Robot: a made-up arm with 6 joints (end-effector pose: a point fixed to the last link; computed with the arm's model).
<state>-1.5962 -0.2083 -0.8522 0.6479 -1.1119 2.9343</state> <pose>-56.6 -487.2 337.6 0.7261 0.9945 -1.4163</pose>
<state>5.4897 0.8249 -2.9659 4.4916 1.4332 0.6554</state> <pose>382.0 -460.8 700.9 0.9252 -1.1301 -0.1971</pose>
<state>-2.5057 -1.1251 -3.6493 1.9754 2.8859 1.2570</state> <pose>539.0 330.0 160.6 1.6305 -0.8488 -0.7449</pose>
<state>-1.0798 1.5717 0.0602 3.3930 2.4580 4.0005</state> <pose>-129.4 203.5 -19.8 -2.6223 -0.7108 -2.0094</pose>
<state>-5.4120 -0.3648 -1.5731 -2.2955 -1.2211 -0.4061</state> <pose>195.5 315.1 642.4 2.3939 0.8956 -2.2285</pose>
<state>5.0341 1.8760 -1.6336 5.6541 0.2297 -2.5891</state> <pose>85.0 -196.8 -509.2 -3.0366 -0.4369 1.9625</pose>
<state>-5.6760 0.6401 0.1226 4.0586 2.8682 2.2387</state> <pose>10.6 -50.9 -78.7 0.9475 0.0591 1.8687</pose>
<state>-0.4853 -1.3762 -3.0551 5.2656 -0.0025 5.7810</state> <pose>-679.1 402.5 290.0 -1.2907 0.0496 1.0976</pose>
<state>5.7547 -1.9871 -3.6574 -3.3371 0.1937 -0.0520</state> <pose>-440.4 249.5 -369.3 2.9901 -0.4254 2.8813</pose>
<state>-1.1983 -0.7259 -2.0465 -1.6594 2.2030 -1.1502</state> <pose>-90.4 26.8 884.7 2.1240 0.0132 -1.5252</pose>
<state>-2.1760 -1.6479 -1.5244 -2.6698 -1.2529 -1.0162</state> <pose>199.4 231.9 663.5 -1.1738 0.5048 -3.0701</pose>
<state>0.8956 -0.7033 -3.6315 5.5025 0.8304 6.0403</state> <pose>-417.8 -535.9 501.9 -0.7433 0.0109 -2.9298</pose>
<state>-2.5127 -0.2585 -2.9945 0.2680 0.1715 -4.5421</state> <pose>174.4 138.4 954.1 -0.0681 -0.0182 2.6361</pose>
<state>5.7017 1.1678 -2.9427 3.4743 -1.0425 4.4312</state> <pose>596.1 -362.8 365.5 -2.3505 0.1296 -1.8750</pose>
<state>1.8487 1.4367 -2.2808 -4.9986 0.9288 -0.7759</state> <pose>-218.8 697.9 -129.0 -2.1896 -0.2141 1.6297</pose>
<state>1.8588 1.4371 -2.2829 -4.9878 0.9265 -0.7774</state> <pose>-225.9 696.4 -128.1 -2.1827 -0.2162 1.6303</pose>
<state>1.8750 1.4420 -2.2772 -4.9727 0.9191 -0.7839</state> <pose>-235.9 690.1 -134.2 -2.1791 -0.2116 1.6340</pose>
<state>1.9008 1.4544 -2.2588 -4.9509 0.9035 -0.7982</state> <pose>-249.8 675.7 -151.8 -2.1820 -0.1958 1.6425</pose>
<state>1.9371 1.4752 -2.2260 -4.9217 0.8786 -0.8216</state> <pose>-266.6 651.0 -181.6 -2.1944 -0.1677 1.6565</pose>
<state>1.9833 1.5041 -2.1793 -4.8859 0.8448 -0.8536</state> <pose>-283.6 614.7 -222.2 -2.2191 -0.1278 1.6764</pose>
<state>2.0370 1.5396 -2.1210 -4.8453 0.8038 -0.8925</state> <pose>-297.1 567.2 -269.7 -2.2579 -0.0781 1.7013</pose>
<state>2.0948 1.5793 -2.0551 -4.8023 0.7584 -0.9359</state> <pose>-303.4 510.7 -319.1 -2.3101 -0.0224 1.7302</pose>
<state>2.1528 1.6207 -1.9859 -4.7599 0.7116 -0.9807</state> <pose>-300.3 449.6 -365.4 -2.3730 0.0359 1.7612</pose>
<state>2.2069 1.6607 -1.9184 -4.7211 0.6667 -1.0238</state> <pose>-288.1 389.6 -404.6 -2.4412 0.0926 1.7921</pose>
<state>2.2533 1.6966 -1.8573 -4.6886 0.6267 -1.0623</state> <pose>-269.7 336.0 -434.7 -2.5076 0.1441 1.8206</pose>
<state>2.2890 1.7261 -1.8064 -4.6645 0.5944 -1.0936</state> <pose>-249.3 292.9 -455.6 -2.5651 0.1878 1.8443</pose>
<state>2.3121 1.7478 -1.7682 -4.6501 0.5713 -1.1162</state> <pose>-230.9 262.2 -468.7 -2.6087 0.2214 1.8618</pose>
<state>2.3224 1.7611 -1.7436 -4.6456 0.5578 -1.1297</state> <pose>-217.5 244.1 -475.8 -2.6357 0.2437 1.8728</pose>
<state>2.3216 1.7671 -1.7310 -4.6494 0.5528 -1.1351</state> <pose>-209.5 236.4 -478.9 -2.6475 0.2561 1.8776</pose>
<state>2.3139 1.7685 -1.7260 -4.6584 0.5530 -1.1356</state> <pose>-205.2 235.3 -479.8 -2.6497 0.2619 1.8788</pose>
